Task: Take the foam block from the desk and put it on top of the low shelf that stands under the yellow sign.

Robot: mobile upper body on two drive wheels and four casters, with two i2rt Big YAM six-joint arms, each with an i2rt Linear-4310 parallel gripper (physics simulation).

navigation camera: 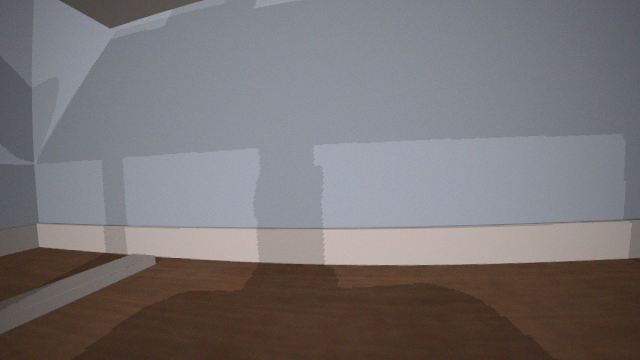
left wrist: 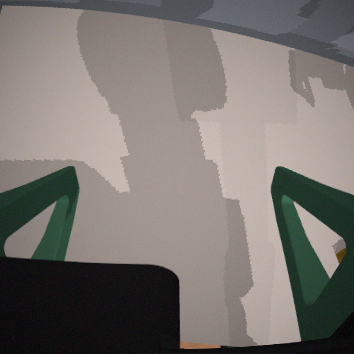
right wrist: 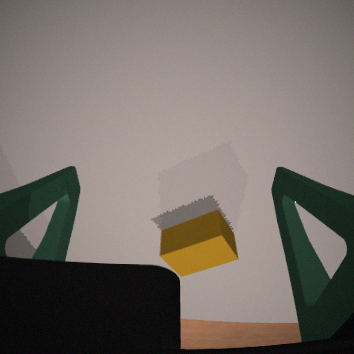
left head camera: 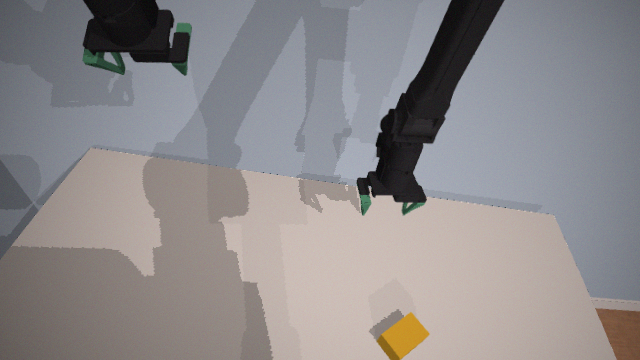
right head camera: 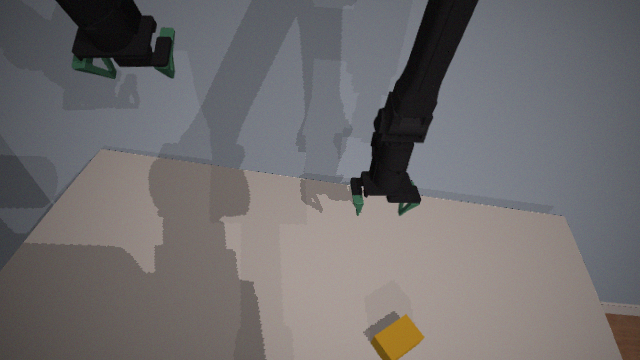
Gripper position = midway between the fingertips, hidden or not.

Observation:
In view: my left gripper point(left head camera: 154, 71), my right gripper point(right head camera: 378, 213), a yellow foam block point(right wrist: 205, 241) and a desk point(left head camera: 130, 249).
My left gripper is seen too in the left wrist view point(left wrist: 174, 176) and in the right head camera view point(right head camera: 144, 75). My right gripper is seen too in the right wrist view point(right wrist: 175, 177) and in the left head camera view point(left head camera: 382, 213). The desk shows as well in the left wrist view point(left wrist: 174, 129), in the right wrist view point(right wrist: 165, 117) and in the right head camera view point(right head camera: 139, 250). The navigation camera view misses the yellow foam block: it is out of frame.

